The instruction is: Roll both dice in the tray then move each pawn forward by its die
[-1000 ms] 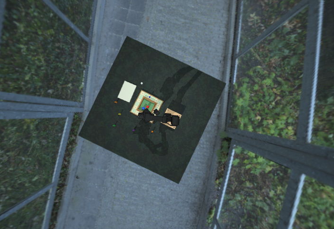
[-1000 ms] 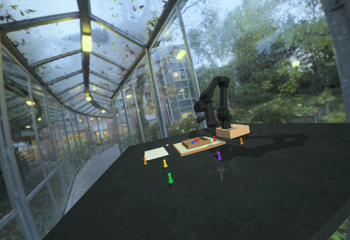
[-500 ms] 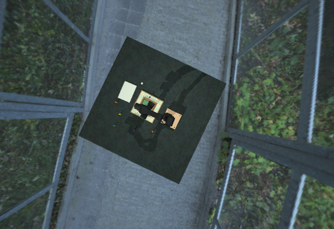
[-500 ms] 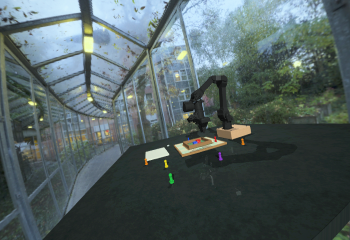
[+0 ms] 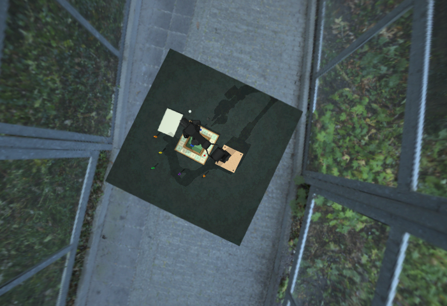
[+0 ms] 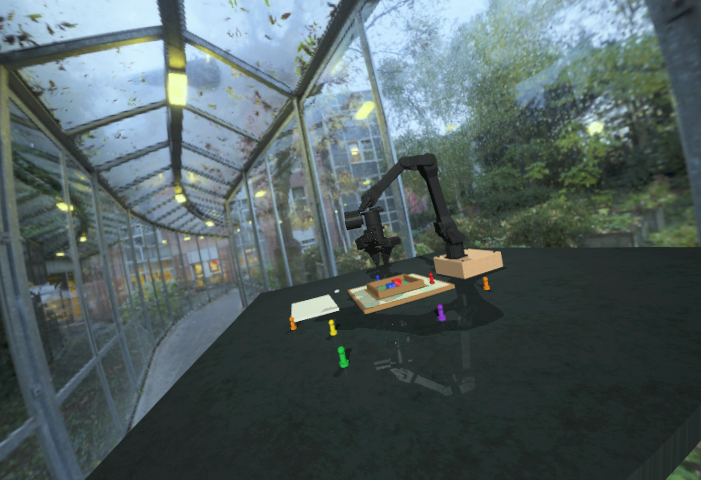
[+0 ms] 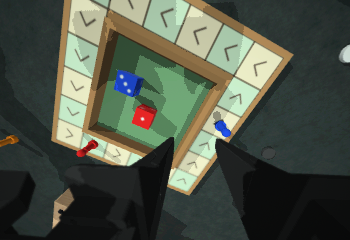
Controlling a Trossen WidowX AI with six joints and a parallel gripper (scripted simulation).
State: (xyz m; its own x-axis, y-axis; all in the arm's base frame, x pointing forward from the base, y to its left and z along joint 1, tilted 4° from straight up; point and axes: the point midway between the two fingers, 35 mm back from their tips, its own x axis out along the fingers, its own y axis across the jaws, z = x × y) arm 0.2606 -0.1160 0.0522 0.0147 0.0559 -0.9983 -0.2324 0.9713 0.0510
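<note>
The blue pawn lies 50 mm to the right of my gripper tip and 60 mm below it. Also, from my gripper tip: green tray (70 mm to the left, 80 mm below); red pawn (90 mm behind, 150 mm to the left, 60 mm below); white pad (270 mm ahead, 40 mm to the right, 80 mm below).
</note>
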